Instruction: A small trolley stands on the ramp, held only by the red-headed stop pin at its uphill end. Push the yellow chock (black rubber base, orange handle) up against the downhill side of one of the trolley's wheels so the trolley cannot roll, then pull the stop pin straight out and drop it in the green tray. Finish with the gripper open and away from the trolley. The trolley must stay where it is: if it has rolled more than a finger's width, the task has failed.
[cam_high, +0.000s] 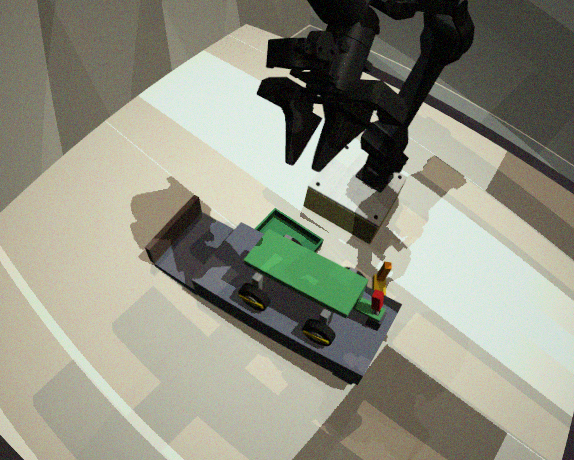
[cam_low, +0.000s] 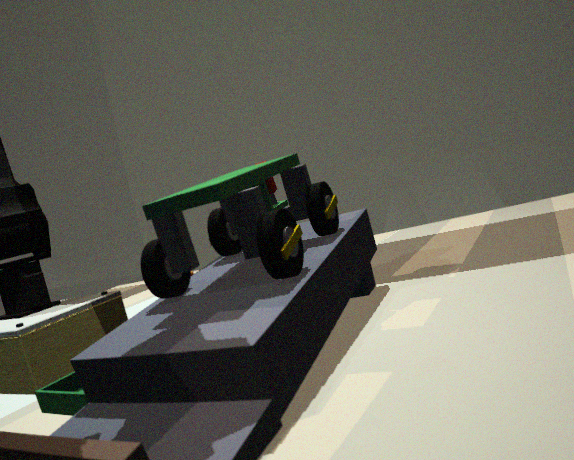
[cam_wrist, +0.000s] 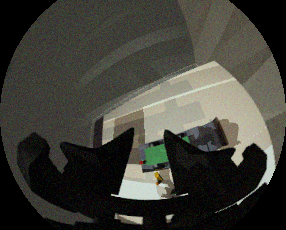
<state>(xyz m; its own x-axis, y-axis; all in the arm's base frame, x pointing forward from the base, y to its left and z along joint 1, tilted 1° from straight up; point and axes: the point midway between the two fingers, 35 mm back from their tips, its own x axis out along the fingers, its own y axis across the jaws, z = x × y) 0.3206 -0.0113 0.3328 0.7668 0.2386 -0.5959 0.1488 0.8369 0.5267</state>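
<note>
The yellow chock is 16 cm behind my gripper tip, 14 cm to the left of it and 36 cm below it. Round my gripper tip: trolley: 2 cm behind, 4 cm to the left, 27 cm below; then red-headed stop pin: 5 cm behind, 15 cm to the left, 25 cm below; then ramp: 2 cm behind, 3 cm to the left, 33 cm below.
</note>
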